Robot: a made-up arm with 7 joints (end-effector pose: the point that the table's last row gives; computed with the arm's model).
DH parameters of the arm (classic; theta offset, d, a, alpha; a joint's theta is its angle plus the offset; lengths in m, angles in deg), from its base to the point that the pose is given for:
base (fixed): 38.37 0 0.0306 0
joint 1: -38.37 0.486 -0.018 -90
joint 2: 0 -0.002 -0.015 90
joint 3: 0 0.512 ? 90
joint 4: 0 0.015 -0.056 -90
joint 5: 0 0.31 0.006 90
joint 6: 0 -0.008 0.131 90
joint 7: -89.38 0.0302 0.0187 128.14
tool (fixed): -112.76 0.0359 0 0
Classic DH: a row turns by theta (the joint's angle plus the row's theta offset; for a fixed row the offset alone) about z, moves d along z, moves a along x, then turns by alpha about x.
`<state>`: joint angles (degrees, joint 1 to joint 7).
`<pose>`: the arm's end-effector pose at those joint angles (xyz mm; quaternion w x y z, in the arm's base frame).
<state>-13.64 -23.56 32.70 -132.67 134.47 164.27 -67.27</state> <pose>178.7 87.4 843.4 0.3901 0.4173 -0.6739 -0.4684</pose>
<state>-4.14 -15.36 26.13 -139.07 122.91 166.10 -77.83</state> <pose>209.2 49.7 797.0 0.5314 0.3777 -0.6750 -0.3454</pose>
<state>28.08 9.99 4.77 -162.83 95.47 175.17 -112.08</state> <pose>245.0 5.9 656.8 0.8425 0.3173 -0.3947 0.1837</pose>
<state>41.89 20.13 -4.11 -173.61 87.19 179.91 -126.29</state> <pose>240.6 6.8 636.1 0.8491 0.2995 -0.1785 0.3968</pose>
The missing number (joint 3, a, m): 0.063
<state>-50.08 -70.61 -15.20 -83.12 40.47 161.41 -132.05</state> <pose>-494.5 300.9 1040.7 0.1500 -0.7090 -0.5388 0.4295</pose>
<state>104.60 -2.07 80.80 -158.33 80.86 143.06 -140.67</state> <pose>-230.0 76.6 648.2 0.2915 -0.4634 -0.5253 -0.6514</pose>
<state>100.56 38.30 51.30 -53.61 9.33 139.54 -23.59</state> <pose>-312.2 607.2 1029.5 0.3118 0.8469 0.0877 0.4218</pose>
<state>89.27 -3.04 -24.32 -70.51 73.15 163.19 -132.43</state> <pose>310.7 231.7 1193.6 0.0901 -0.5126 0.7055 -0.4810</pose>
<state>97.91 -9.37 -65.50 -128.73 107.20 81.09 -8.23</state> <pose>402.3 170.9 833.8 0.5683 0.6428 0.2720 -0.4357</pose>
